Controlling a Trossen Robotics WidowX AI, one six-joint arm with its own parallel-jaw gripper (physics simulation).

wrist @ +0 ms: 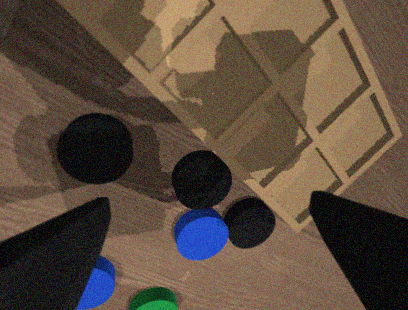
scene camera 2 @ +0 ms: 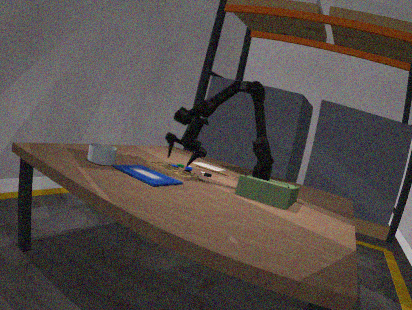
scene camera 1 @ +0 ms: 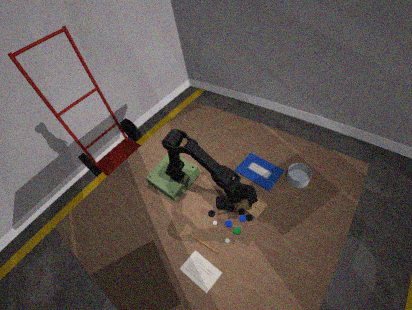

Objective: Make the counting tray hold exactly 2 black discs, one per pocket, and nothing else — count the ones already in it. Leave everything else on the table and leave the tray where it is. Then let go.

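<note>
The tan counting tray point(scene camera 1: 258, 209) point(wrist: 272, 82) lies flat; its upper part is cut off in the wrist view. The pockets showing there hold no disc, though a shadow covers some. One black disc point(scene camera 1: 249, 218) point(wrist: 249, 222) lies outside against the tray's edge. A second black disc point(scene camera 1: 241, 211) point(wrist: 201, 179) lies beside it, also outside the tray. A third black disc point(scene camera 1: 211, 213) point(scene camera 2: 206, 174) point(wrist: 95, 148) lies farther off on the table. My gripper point(scene camera 1: 239, 204) point(scene camera 2: 179, 160) point(wrist: 212, 203) is open and empty, above the second black disc and the tray's edge.
A blue disc point(scene camera 1: 242, 218) point(wrist: 202, 237) touches the near black discs. Another blue disc point(scene camera 1: 228, 224), a green disc point(scene camera 1: 237, 230) point(wrist: 154, 300) and white discs point(scene camera 1: 215, 223) point(scene camera 1: 227, 241) lie nearby. Also present are a blue folder point(scene camera 1: 246, 164), round container point(scene camera 1: 299, 176), stick point(scene camera 1: 205, 244) and paper point(scene camera 1: 201, 271).
</note>
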